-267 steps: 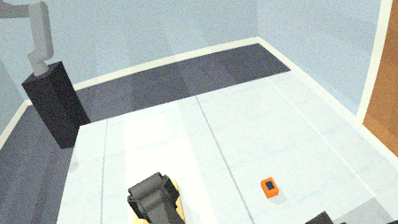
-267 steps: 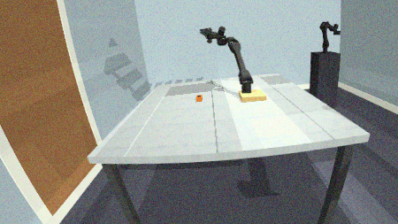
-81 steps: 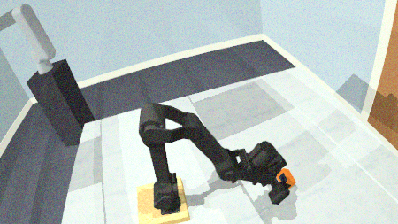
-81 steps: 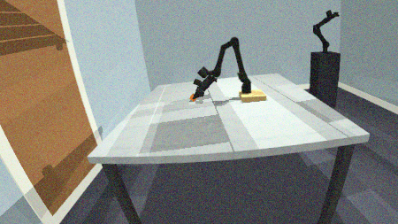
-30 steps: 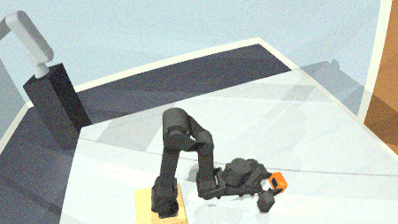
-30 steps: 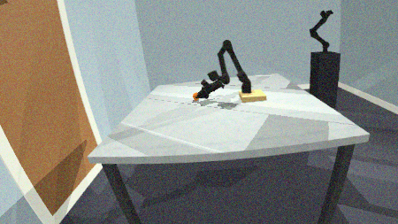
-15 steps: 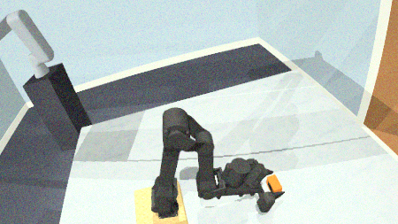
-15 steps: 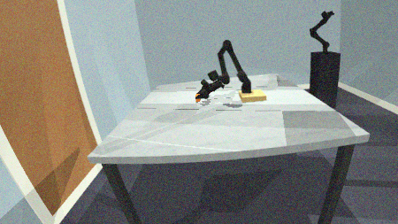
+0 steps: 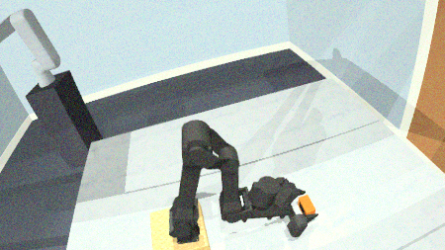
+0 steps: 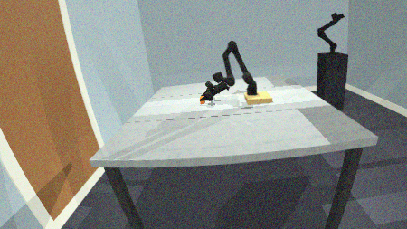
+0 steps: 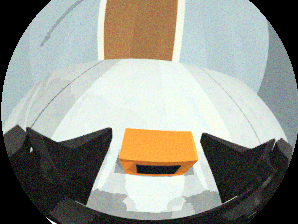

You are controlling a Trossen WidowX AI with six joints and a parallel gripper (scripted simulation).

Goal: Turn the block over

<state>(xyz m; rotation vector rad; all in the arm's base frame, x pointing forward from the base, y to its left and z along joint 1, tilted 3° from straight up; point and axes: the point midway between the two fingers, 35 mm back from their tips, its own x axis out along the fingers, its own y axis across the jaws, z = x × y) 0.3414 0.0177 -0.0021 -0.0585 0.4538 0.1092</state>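
Right now my gripper tip is 2 cm past the orange block and 1 cm above it.
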